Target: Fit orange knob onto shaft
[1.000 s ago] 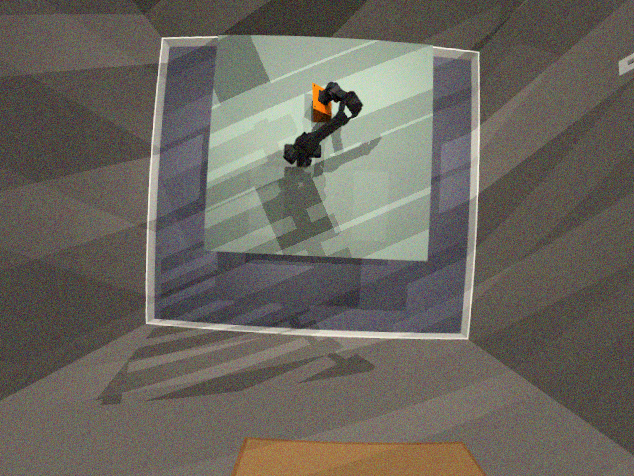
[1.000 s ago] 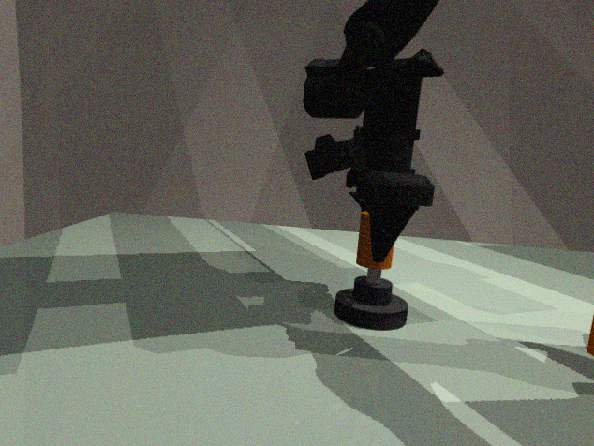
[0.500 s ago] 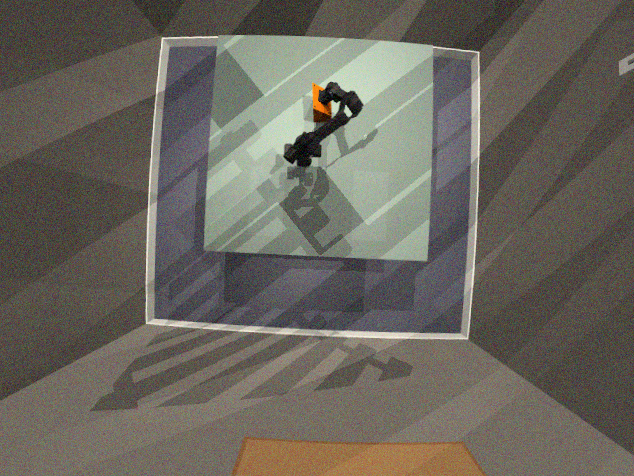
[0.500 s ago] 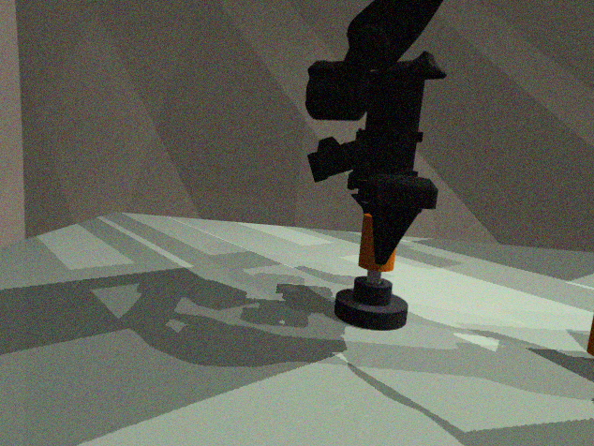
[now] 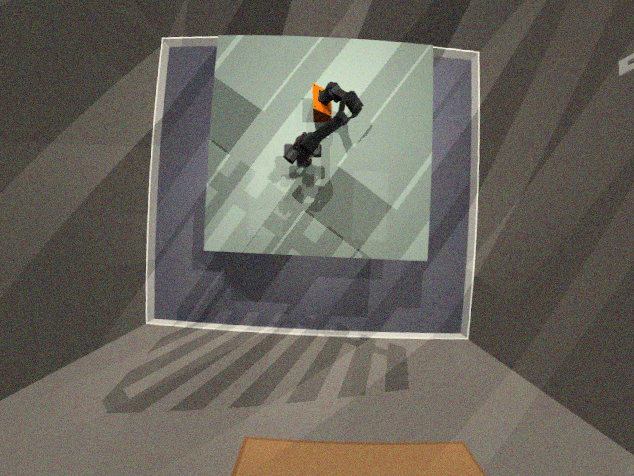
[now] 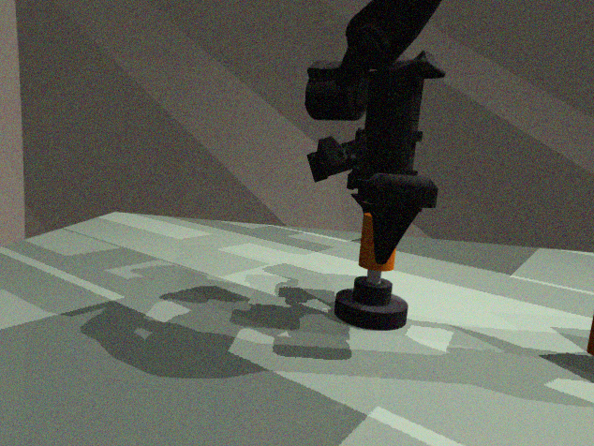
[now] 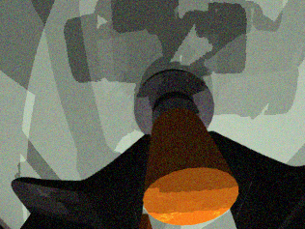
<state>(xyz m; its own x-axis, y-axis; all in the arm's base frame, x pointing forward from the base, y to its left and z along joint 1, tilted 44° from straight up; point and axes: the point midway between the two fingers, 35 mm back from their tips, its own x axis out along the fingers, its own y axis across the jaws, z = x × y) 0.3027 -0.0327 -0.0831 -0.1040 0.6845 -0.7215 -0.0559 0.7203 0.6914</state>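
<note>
Now: the orange knob 3 cm above my gripper tip. Round my gripper tip: round pedestal (4 cm below).
</note>
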